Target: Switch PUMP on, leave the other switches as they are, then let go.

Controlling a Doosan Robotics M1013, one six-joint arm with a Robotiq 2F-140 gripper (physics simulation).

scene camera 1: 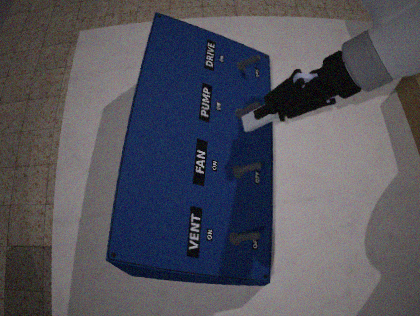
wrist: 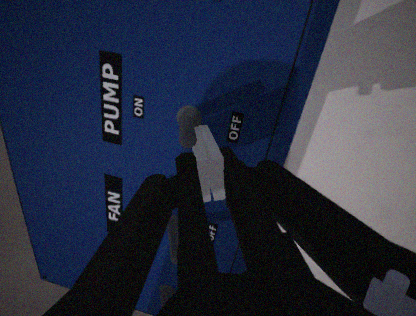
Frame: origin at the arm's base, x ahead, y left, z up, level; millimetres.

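Where they show: gripper, fingertip midpoint: (scene camera 1: 245, 124) (wrist: 199, 141).
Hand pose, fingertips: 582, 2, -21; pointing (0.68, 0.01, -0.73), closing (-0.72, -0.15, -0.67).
Note:
After its pixels a point has its place, as x, y, z.
The PUMP lever (scene camera 1: 246, 109) @[582, -14, 6] (wrist: 188, 127) @[567, -22, 14] is a grey toggle on the blue panel (scene camera 1: 165, 125) @[724, 42, 46] (wrist: 60, 70) @[698, -46, 37]. Its far end is partly hidden behind the gripper in the scene view, where it points toward the OFF side. In the wrist view it points toward the camera, and its exact tilt is hard to tell. My gripper (scene camera 1: 250, 122) @[582, 2, -21] (wrist: 199, 141) @[582, 2, -21] is shut with nothing between its pale fingertips. They are at the OFF-side flank of the PUMP lever, very close or touching. The PUMP label (scene camera 1: 205, 102) @[657, -23, 16] (wrist: 111, 97) @[655, -27, 16] stands beyond the ON mark.
The DRIVE lever (scene camera 1: 249, 64) @[565, -131, 2] is above PUMP in the scene view. The FAN lever (scene camera 1: 247, 170) @[589, 108, 5] and VENT lever (scene camera 1: 245, 238) @[598, 226, 7] are below. All three point toward their OFF marks. The panel box rests on a pale surface (scene camera 1: 320, 210) @[427, 151, -108]. The gripper's shadow falls across the panel.

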